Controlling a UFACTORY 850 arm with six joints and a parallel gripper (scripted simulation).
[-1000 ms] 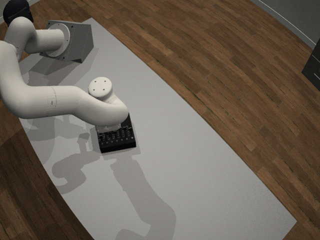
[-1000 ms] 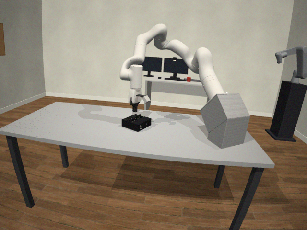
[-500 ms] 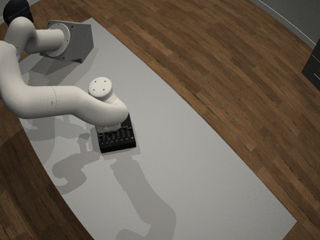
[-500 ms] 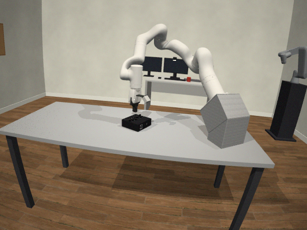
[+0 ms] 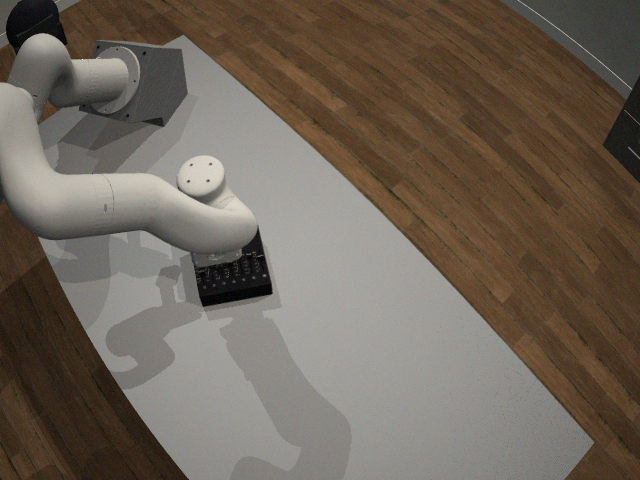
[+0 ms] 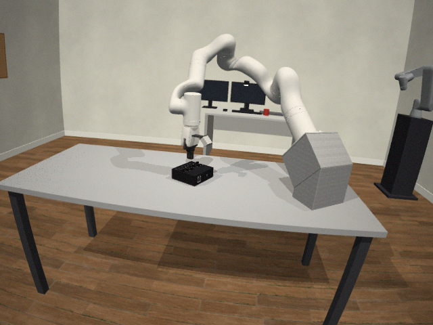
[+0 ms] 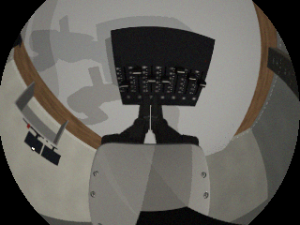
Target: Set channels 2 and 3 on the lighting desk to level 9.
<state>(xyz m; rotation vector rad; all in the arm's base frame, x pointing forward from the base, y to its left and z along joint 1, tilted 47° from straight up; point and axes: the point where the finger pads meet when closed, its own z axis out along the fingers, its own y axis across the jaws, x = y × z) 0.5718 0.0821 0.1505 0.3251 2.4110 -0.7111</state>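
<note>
The fader cap is 5 cm below my hand and 4 cm behind it.
</note>
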